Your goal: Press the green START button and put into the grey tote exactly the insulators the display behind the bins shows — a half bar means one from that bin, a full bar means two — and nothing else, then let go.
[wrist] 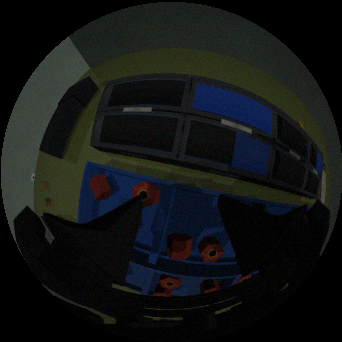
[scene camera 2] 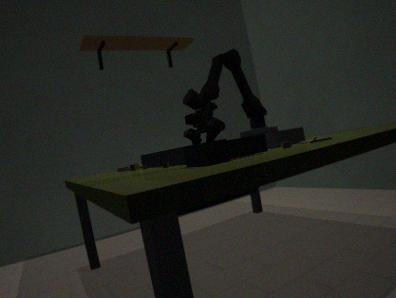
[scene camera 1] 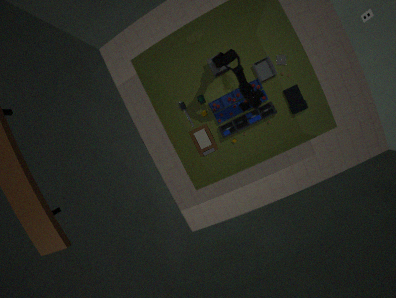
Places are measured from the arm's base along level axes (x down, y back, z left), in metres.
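Pixels of known places: gripper, fingertip midpoint: (wrist: pixel 181 200); arm's base at its link origin: (scene camera 2: pixel 259 129) (scene camera 1: pixel 219 62).
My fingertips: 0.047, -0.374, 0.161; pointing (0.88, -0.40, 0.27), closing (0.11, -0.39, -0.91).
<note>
Ahead of a thing's pixels: the offset from my fingertips to its top centre, as dx, dy, dz. Level surfaces: height alone.
My gripper (scene camera 2: pixel 202 142) (wrist: pixel 181 200) is open and empty, low over the blue bins (scene camera 1: pixel 227 114) (wrist: pixel 165 215). In the wrist view the left fingertip overlaps a red insulator {+0.006, +0.010, +0.035} (wrist: pixel 150 193). Another red insulator {+0.007, +0.030, +0.095} (wrist: pixel 101 187) lies left of it, and two more {+0.007, +0.049, -0.019} (wrist: pixel 179 246) {+0.006, +0.041, -0.052} (wrist: pixel 211 249) lie in the bin between the fingers. The dark display (scene camera 1: pixel 247 121) (wrist: pixel 188 95) stands behind the bins. It shows a full blue bar {-0.027, -0.113, -0.022} (wrist: pixel 232 107), a half bar {-0.010, -0.068, -0.030} (wrist: pixel 251 152) and part of another blue bar {-0.027, -0.149, -0.235} (wrist: pixel 319 162). The grey tote {-0.018, +0.236, +0.159} (scene camera 1: pixel 264 69) looks empty. The green button {-0.004, +0.164, -0.379} (scene camera 1: pixel 201 99) is left of the bins.
A black box {-0.020, -0.049, +0.324} (scene camera 1: pixel 295 99) (wrist: pixel 65 120) stands beyond the display's end. A wood-framed white board {+0.018, -0.162, -0.462} (scene camera 1: pixel 202 139), yellow blocks {-0.002, +0.046, -0.389} (scene camera 1: pixel 204 113) {+0.010, -0.232, -0.218} (scene camera 1: pixel 234 141), a long-handled tool {+0.017, +0.087, -0.544} (scene camera 1: pixel 185 110) and a small pale item {+0.030, +0.276, +0.310} (scene camera 1: pixel 281 60) lie on the green table {dx +0.037} (scene camera 1: pixel 280 137) (scene camera 2: pixel 110 186). A shelf (scene camera 2: pixel 135 43) hangs on the wall.
</note>
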